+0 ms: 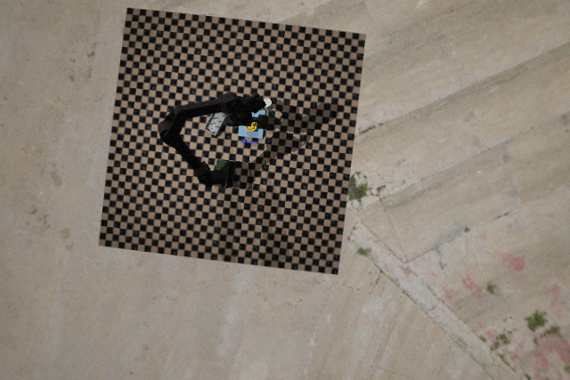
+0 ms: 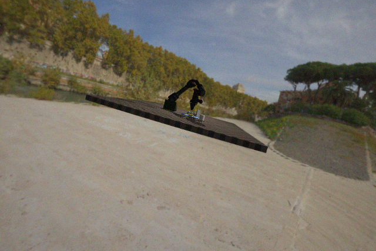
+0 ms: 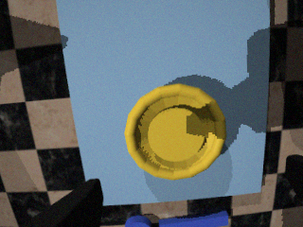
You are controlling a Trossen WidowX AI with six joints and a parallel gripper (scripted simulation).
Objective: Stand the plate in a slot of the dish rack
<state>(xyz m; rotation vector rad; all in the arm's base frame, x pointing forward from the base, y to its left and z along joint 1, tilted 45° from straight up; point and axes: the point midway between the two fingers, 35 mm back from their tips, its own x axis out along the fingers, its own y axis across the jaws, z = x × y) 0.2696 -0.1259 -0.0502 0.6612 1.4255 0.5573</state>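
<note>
Now: the yellow plate 5 cm below my gripper tip. The rest, counted from my gripper tip: light blue mat (2 cm ahead, 6 cm below); then white cup (12 cm ahead, 8 cm to the right, 4 cm below); then blue spoon (8 cm behind, 2 cm to the left, 6 cm below).
</note>
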